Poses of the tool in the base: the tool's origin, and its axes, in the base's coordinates. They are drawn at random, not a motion.
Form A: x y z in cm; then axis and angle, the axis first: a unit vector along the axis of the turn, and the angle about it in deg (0 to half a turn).
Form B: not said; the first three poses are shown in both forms.
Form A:
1: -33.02, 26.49, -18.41, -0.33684, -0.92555, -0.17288, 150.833
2: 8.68, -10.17, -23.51, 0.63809, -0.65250, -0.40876, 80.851
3: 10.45, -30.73, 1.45, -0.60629, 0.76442, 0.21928, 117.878
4: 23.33, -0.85, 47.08, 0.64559, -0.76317, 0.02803, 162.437
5: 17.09, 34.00, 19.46, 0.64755, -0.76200, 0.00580, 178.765
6: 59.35, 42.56, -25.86, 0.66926, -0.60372, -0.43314, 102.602
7: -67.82, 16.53, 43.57, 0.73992, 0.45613, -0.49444, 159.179
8: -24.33, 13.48, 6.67, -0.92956, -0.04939, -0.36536, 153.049
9: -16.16, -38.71, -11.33, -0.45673, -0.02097, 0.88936, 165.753
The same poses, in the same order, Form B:
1: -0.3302, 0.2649, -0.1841, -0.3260, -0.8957, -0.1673, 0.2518
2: 0.0868, -0.1017, -0.2351, 0.4138, -0.4231, -0.2651, 0.7612
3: 0.1045, -0.3073, 0.0145, -0.5194, 0.6548, 0.1878, 0.5160
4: 0.2333, -0.0085, 0.4708, 0.6380, -0.7542, 0.0277, 0.1527
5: 0.1709, 0.3400, 0.1946, 0.6475, -0.7620, 0.0058, 0.0108
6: 0.5935, 0.4256, -0.2586, 0.5223, -0.4712, -0.3380, 0.6252
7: -0.6782, 0.1653, 0.4357, 0.7277, 0.4486, -0.4863, 0.1807
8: -0.2433, 0.1348, 0.0667, -0.9040, -0.0480, -0.3553, 0.2330
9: -0.1616, -0.3871, -0.1133, -0.4532, -0.0208, 0.8825, 0.1240
